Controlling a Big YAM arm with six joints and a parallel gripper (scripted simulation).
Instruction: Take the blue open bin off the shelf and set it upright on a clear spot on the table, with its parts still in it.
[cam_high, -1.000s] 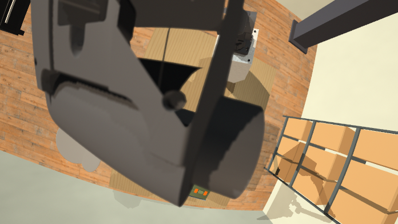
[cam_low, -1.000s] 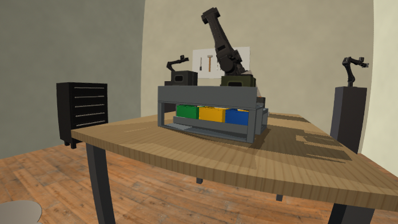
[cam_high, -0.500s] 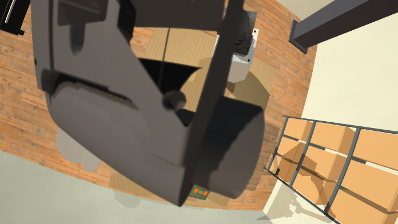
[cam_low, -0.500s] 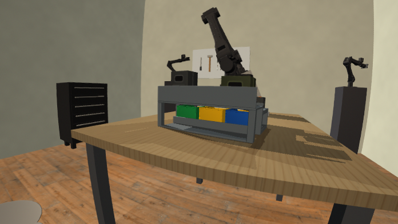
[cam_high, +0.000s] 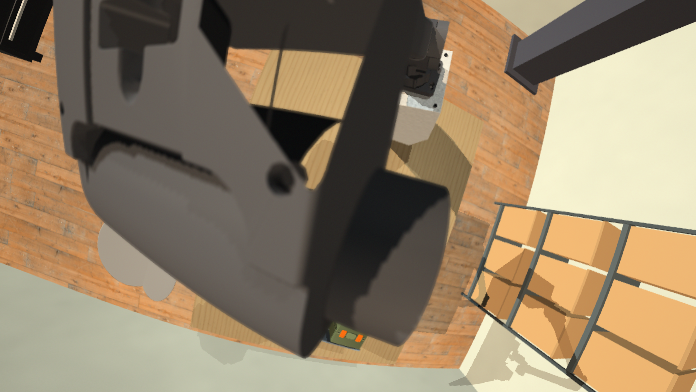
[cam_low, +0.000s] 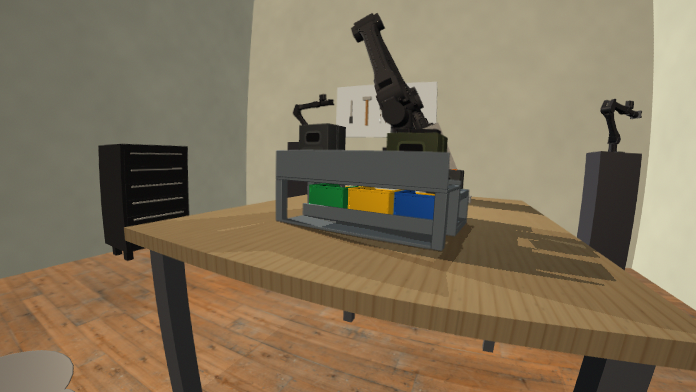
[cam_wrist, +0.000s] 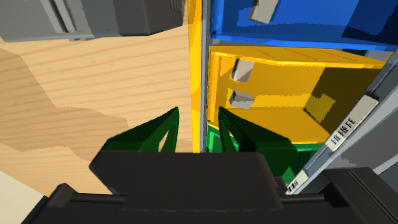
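Right now the yellow rod is 3 cm below my hand. Round my hand: grey case (12 cm to the left, 4 cm behind, 2 cm below); then yellow bin (10 cm ahead, 5 cm below, 1 cm to the right); then blue open bin (11 cm ahead, 10 cm to the left, 5 cm below).
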